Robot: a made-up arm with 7 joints. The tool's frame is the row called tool.
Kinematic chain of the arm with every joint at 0, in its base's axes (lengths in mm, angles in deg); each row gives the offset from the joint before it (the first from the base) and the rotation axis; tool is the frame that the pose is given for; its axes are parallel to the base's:
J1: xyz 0 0 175.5 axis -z
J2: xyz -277.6 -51.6 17 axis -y
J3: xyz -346 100.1 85.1 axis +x
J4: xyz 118.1 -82 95.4 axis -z
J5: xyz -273 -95.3 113.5 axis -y
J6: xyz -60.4 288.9 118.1 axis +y
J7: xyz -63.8 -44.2 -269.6 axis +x
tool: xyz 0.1 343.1 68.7
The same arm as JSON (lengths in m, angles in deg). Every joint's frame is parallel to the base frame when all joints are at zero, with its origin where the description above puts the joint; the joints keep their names.
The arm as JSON. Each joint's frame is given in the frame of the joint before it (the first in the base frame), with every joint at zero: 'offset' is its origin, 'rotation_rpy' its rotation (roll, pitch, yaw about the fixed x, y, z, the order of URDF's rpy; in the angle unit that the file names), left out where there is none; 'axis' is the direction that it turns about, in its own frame. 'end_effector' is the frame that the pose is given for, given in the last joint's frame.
{
  "length_unit": "m",
  "angle_unit": "deg",
  "chain": [
    {
      "id": "J1",
      "offset": [
        0.0,
        0.0,
        0.1755
      ],
      "axis": "-z"
    },
    {
      "id": "J2",
      "offset": [
        -0.2776,
        -0.0516,
        0.017
      ],
      "axis": "-y"
    },
    {
      "id": "J3",
      "offset": [
        -0.346,
        0.1001,
        0.0851
      ],
      "axis": "+x"
    },
    {
      "id": "J4",
      "offset": [
        0.1181,
        -0.082,
        0.0954
      ],
      "axis": "-z"
    },
    {
      "id": "J5",
      "offset": [
        -0.273,
        -0.0953,
        0.1135
      ],
      "axis": "-y"
    },
    {
      "id": "J6",
      "offset": [
        -0.0604,
        0.2889,
        0.1181
      ],
      "axis": "+y"
    },
    {
      "id": "J7",
      "offset": [
        -0.0638,
        -0.0442,
        -0.2696
      ],
      "axis": "+x"
    }
  ],
  "end_effector": {
    "offset": [
      0.0001,
      0.3431,
      0.0687
    ]
  }
}

